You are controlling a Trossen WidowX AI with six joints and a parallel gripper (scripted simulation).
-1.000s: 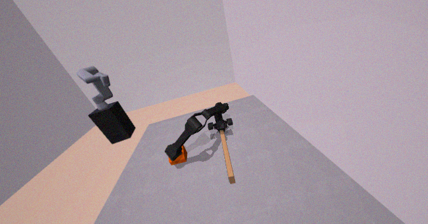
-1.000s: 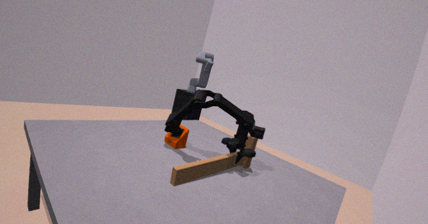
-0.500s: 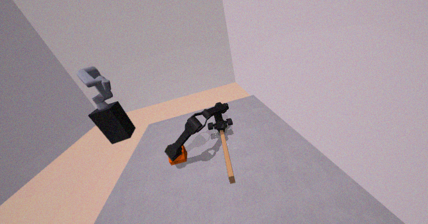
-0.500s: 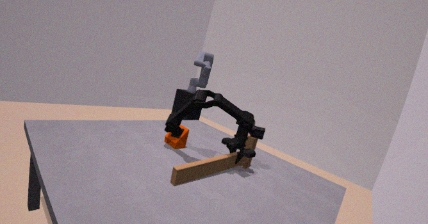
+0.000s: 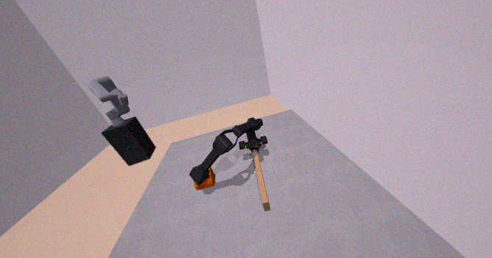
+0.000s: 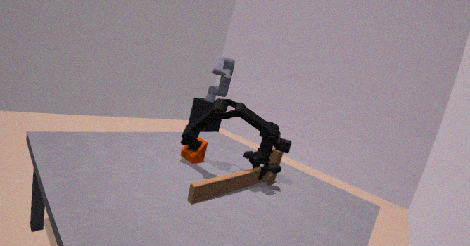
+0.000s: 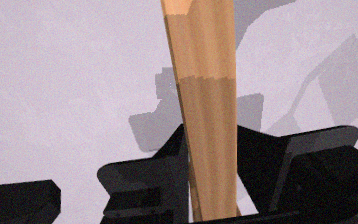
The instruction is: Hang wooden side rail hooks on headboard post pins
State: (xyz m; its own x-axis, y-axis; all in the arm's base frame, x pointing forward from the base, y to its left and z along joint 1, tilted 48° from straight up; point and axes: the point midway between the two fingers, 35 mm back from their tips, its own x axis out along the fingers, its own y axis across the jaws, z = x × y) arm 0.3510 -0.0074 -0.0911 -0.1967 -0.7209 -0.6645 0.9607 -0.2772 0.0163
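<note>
The wooden headboard post lies 11 cm to the left of my gripper tip, 4 cm above it and 2 cm ahead of it.
</note>
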